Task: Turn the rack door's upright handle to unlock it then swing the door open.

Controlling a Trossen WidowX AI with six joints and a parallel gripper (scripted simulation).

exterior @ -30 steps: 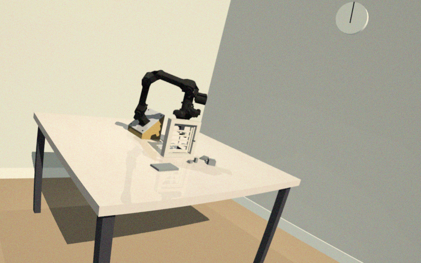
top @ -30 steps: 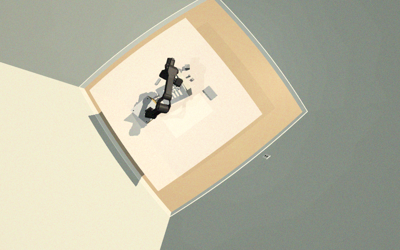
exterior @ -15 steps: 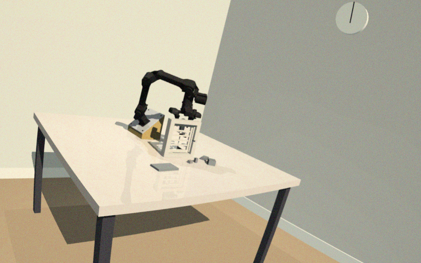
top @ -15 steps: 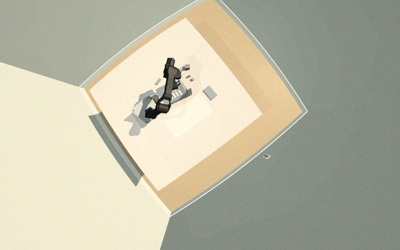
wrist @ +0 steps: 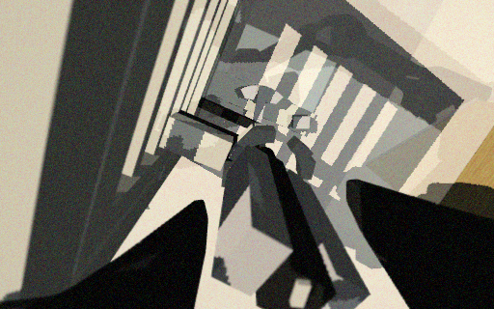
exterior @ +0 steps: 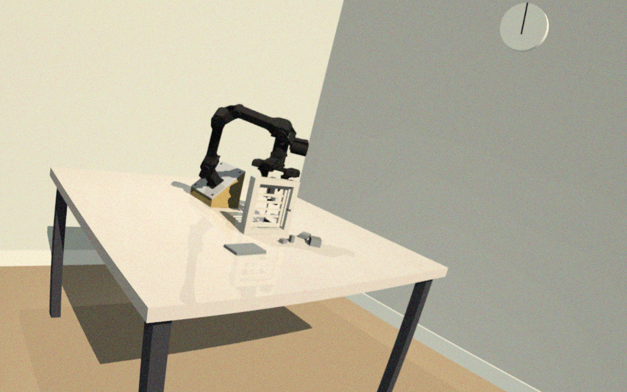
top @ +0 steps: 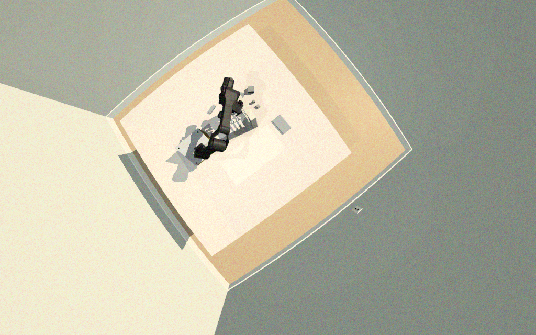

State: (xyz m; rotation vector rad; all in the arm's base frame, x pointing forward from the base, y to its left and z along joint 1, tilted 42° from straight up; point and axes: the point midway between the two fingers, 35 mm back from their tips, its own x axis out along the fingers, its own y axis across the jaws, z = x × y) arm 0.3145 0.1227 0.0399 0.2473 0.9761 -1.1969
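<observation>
Right now the door handle is 1 cm to the right of my gripper tip and 3 cm below it. Round my gripper tip: flat grey plate 23 cm ahead, 24 cm to the right, 15 cm below.
</observation>
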